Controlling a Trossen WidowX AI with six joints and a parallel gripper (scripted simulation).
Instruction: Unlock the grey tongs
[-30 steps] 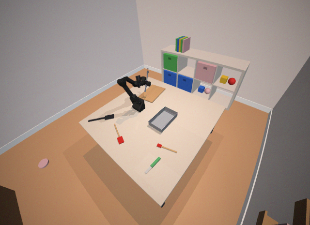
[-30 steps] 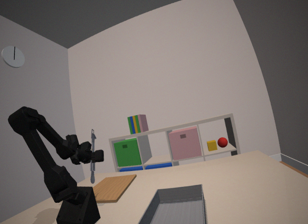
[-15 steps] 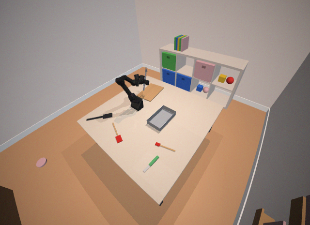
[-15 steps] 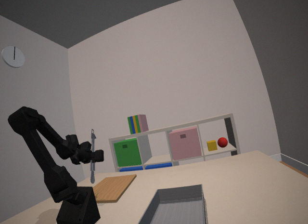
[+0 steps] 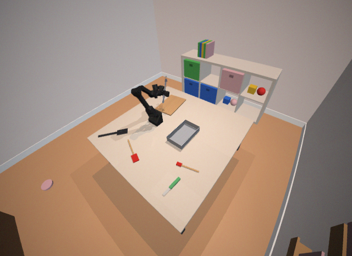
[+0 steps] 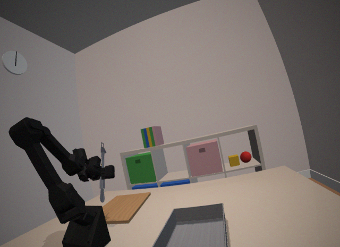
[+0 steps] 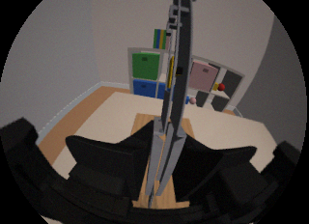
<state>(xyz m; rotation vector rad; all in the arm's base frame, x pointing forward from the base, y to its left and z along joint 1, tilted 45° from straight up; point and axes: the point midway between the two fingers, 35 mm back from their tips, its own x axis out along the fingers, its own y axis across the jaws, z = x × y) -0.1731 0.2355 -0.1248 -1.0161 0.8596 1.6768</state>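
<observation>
My gripper tip is now 18 cm above the wooden board, 4 cm short of it and 2 cm to the right of it. From my gripper tip the other things lie so: black spatula: 73 cm to the right, 19 cm below, 2 cm behind; grey roasting tin: 52 cm ahead, 23 cm to the right, 16 cm below.
</observation>
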